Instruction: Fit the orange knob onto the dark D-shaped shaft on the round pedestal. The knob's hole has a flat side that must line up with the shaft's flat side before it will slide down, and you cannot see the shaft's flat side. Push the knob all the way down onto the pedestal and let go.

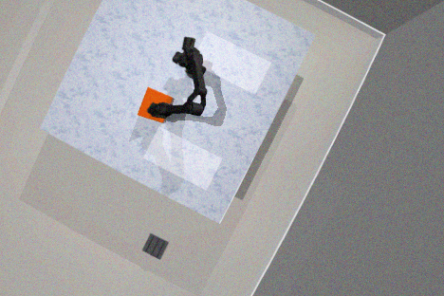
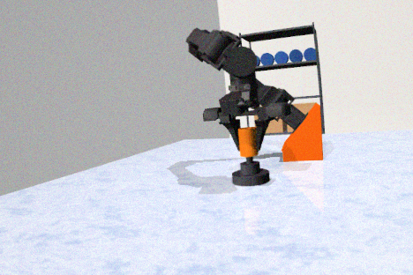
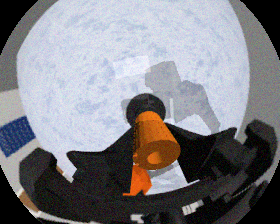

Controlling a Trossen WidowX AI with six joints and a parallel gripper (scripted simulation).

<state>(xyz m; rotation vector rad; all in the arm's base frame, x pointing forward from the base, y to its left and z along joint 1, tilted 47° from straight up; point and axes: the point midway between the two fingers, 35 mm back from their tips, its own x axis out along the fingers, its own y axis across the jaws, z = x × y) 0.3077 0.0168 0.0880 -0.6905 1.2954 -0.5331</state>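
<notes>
My gripper tip is now 2 cm below the orange knob. The rest, counted from my gripper tip: dark round pedestal: 4 cm below.
</notes>
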